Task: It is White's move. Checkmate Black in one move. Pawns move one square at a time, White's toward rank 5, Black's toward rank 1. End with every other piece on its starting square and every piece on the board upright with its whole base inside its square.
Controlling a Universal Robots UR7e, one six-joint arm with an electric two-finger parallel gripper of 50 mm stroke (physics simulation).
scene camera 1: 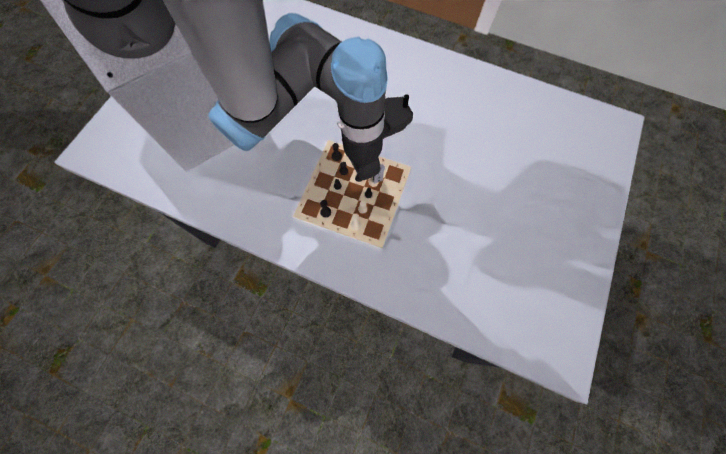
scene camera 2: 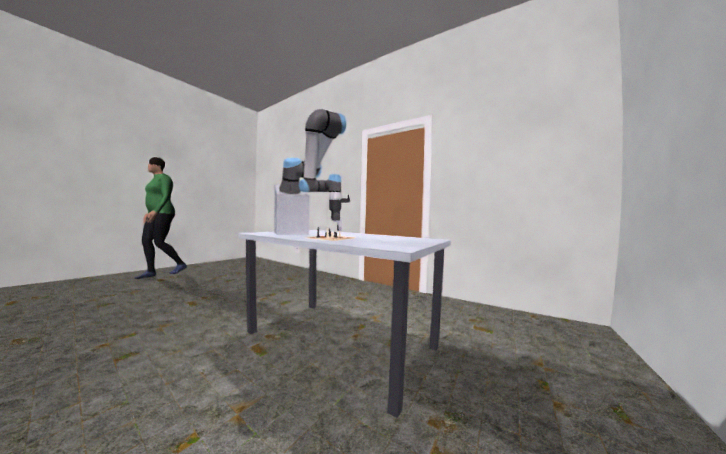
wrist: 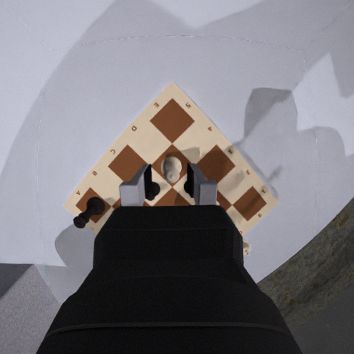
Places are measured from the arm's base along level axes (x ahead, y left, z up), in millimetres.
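Pixels of known places: gripper, between the fingertips: [scene camera 1: 373, 173] [scene camera 2: 339, 230]; arm's base, origin of its link: [scene camera 1: 124, 12] [scene camera 2: 289, 190].
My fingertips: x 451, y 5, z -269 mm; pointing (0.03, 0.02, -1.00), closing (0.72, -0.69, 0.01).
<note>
For each thing: its middle in the pictures, then the offset to it from my fingertips. "pt": a spot on its surface instead. Level surfaces: height alone.
- chessboard, a spot on its surface: [scene camera 1: 302, 214] pt dy -138, dx -124, dz -40 mm
- white piece, middle of its body: [scene camera 1: 374, 176] dy -1, dx +2, dz -14 mm
- black piece, middle of its body: [scene camera 1: 368, 191] dy -37, dx +2, dz -24 mm
- D2, middle of its body: [scene camera 1: 362, 206] dy -77, dx +2, dz -24 mm
- D1, middle of its body: [scene camera 1: 355, 220] dy -120, dx +0, dz -9 mm
- A5, middle of its body: [scene camera 1: 336, 150] dy +33, dx -107, dz -14 mm
- B4, middle of its body: [scene camera 1: 343, 167] dy +0, dx -76, dz -24 mm
- B3, middle of its body: [scene camera 1: 337, 183] dy -42, dx -75, dz -24 mm
- B1, middle of its body: [scene camera 1: 324, 207] dy -114, dx -76, dz -9 mm
- white table, height of its surface: dz -46 mm
The chessboard [scene camera 1: 302, 214] [wrist: 172, 89] lies on the table. My gripper [scene camera 1: 379, 173] [scene camera 2: 338, 224] [wrist: 169, 173] is open and empty, pointing down low over D4. A white piece [scene camera 1: 373, 183] [wrist: 172, 164] stands on D4, beyond and between the spread fingertips in the wrist view. A black piece [wrist: 152, 190] on C4 is partly behind the left finger; the arm hides it in scene camera 1. A black piece [scene camera 1: 368, 193] [wrist: 189, 188] stands on D3. White pieces stand on D2 [scene camera 1: 363, 207] and D1 [scene camera 1: 356, 223]. Piece types are too small to tell.
Other black pieces stand on A5 [scene camera 1: 336, 153] [wrist: 92, 208], B4 [scene camera 1: 343, 169], B3 [scene camera 1: 337, 184] and B1 [scene camera 1: 325, 210]. The white table [scene camera 1: 508, 133] [scene camera 2: 374, 241] carries the board. A person [scene camera 2: 159, 195] in green is at the left of scene camera 2.
</note>
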